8 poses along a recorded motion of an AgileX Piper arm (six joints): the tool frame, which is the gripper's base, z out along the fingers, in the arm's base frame.
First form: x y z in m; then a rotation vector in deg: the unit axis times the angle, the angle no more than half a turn.
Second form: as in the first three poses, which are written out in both.
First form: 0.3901, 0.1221, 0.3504, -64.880, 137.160, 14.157
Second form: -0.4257, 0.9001, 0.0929, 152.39, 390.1, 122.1, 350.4
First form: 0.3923, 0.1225, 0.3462, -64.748, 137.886, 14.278
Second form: -0.4232, 0.9012, 0.0933, 153.00, 392.3, 122.5, 346.2
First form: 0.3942, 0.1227, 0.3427, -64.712, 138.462, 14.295
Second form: -0.4216, 0.9020, 0.0931, 153.50, 394.2, 122.7, 342.7
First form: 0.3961, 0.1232, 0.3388, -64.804, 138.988, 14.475
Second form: -0.4207, 0.9023, 0.0940, 154.03, 396.1, 123.2, 338.8
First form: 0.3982, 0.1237, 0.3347, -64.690, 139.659, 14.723
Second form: -0.4184, 0.9033, 0.0952, 154.62, 398.2, 123.7, 334.7
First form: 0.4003, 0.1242, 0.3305, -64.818, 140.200, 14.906
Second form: -0.4177, 0.9035, 0.0961, 155.18, 400.3, 124.2, 330.5
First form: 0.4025, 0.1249, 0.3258, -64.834, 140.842, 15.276
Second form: -0.4161, 0.9040, 0.0980, 155.80, 402.5, 124.9, 325.8
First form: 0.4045, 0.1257, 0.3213, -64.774, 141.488, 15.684
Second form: -0.4142, 0.9047, 0.1003, 156.40, 404.5, 125.7, 321.3
